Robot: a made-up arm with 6 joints.
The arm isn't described. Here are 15 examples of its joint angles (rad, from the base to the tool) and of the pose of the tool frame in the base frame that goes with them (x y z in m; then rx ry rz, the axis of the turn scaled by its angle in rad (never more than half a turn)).
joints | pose
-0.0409 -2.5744 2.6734 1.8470 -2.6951 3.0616 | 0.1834 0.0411 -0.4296 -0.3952 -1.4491 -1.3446
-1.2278 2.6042 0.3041 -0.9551 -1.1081 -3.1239 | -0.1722 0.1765 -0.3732 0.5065 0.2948 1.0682
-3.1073 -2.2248 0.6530 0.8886 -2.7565 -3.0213 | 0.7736 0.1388 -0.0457 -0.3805 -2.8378 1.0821
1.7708 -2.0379 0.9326 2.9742 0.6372 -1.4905 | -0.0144 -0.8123 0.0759 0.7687 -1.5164 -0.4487
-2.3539 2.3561 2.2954 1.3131 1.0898 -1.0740 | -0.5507 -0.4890 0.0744 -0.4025 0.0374 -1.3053
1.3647 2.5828 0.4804 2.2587 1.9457 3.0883 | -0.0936 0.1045 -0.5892 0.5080 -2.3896 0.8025
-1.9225 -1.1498 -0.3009 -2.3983 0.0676 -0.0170 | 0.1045 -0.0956 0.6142 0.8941 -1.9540 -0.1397
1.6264 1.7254 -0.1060 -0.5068 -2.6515 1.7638 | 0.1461 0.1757 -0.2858 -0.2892 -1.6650 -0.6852
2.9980 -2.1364 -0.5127 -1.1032 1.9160 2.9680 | 0.1911 0.0534 0.4633 0.0243 0.4440 0.9205
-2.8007 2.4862 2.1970 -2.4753 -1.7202 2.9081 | -0.5549 -0.3453 -0.3384 -1.4504 -0.0226 -1.6199
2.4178 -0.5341 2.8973 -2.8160 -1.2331 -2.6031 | 0.3742 -0.5558 0.4397 1.9484 -0.3830 -2.2546
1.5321 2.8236 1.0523 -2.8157 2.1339 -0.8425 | -0.1697 -0.0242 -0.6007 0.1798 -1.0279 -0.8380
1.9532 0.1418 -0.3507 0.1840 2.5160 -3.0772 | -0.0147 0.5055 0.3760 -0.5415 -1.0590 -1.1034
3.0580 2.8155 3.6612 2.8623 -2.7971 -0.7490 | -0.4017 -0.1380 0.2183 0.5200 0.5046 -0.1151
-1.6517 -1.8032 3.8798 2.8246 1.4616 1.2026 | 0.1647 -0.0613 -0.1057 -1.8740 0.0145 1.4675
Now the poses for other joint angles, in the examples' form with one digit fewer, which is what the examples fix.
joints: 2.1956 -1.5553 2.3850 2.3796 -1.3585 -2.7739
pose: 0.251 -0.568 -0.215 -1.290 0.007 1.335
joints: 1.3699 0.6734 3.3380 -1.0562 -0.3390 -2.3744
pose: 0.065 -0.121 0.837 -0.359 -0.820 -1.868
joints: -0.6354 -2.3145 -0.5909 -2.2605 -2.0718 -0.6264
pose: -0.102 0.216 0.418 -0.078 0.806 1.330
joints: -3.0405 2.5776 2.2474 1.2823 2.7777 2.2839
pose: -0.693 -0.019 -0.109 2.167 -0.520 0.315
